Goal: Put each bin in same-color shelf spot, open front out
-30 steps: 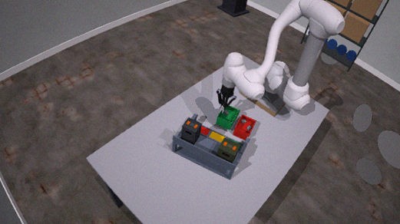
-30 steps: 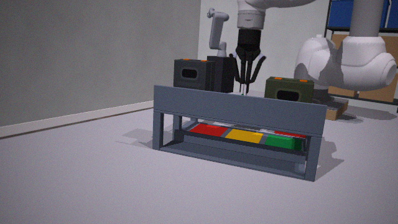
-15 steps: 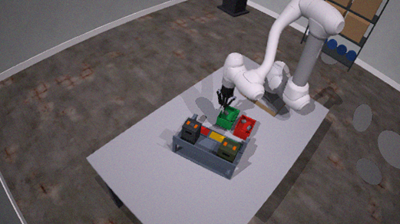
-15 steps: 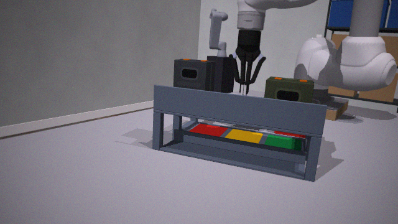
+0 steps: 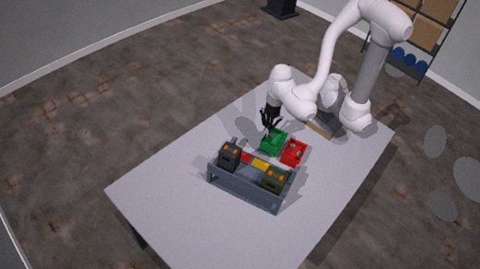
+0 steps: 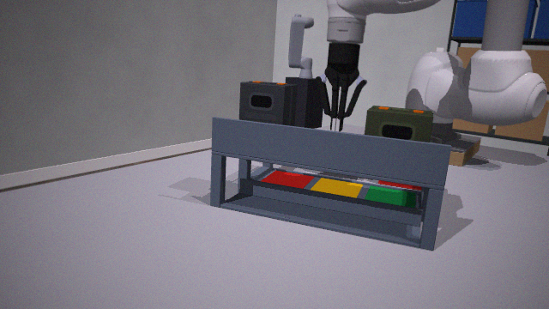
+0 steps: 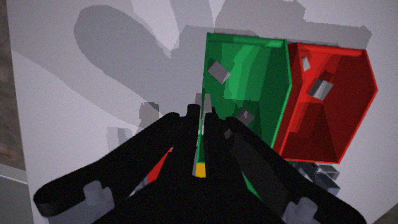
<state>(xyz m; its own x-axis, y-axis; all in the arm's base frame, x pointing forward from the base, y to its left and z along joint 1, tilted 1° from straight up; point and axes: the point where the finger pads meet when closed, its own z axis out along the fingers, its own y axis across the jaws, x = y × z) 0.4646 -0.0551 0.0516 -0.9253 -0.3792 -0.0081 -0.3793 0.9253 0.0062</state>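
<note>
My hand is 40 mm to the right of the green bin, 40 mm above it and 20 mm past it. From my hand the other things lie so: olive box 270 mm to the left, 230 mm ahead, 50 mm above; red bin 160 mm to the left, 70 mm behind, 60 mm below; dark grey box 310 mm ahead, 60 mm above, 50 mm to the left.
</note>
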